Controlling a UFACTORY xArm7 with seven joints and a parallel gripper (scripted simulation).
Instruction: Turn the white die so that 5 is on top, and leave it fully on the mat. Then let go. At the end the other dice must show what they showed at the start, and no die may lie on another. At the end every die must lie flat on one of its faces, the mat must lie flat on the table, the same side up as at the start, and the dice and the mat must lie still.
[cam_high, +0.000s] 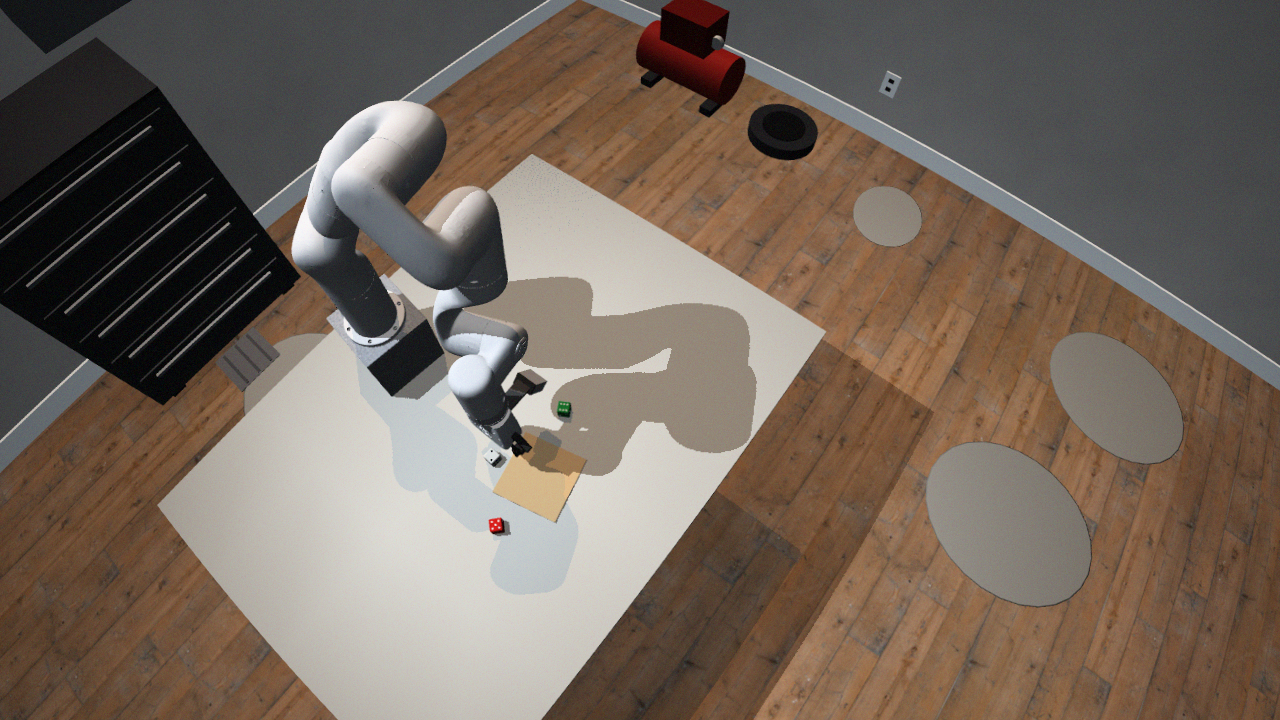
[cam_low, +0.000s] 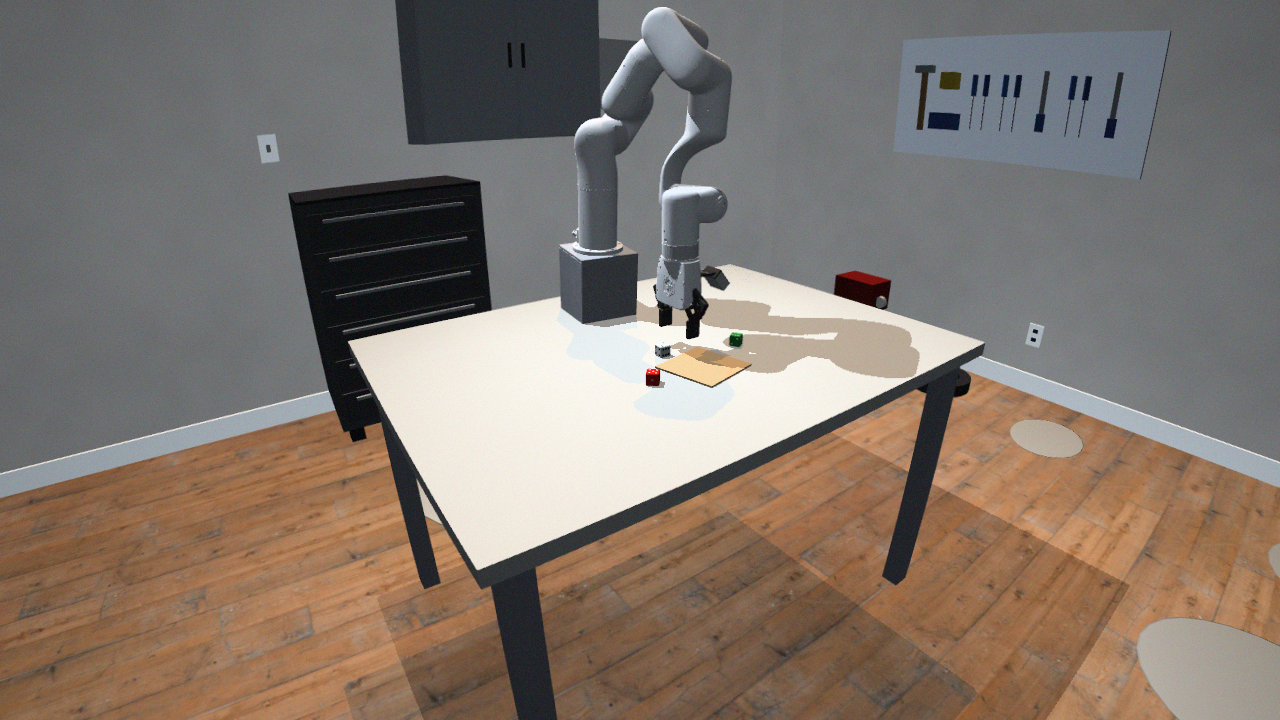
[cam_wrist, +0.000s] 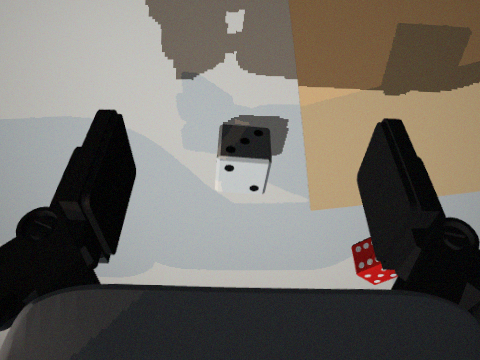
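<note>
My gripper is now 1 cm past the white die, 4 cm to the left of it and 4 cm above it. From my hand the other things lie so: green die: 7 cm ahead, 12 cm to the left, 4 cm below; then red die: 7 cm ahead, 15 cm to the right, 4 cm below; then tan mat: 9 cm ahead, 3 cm to the right, 5 cm below.
</note>
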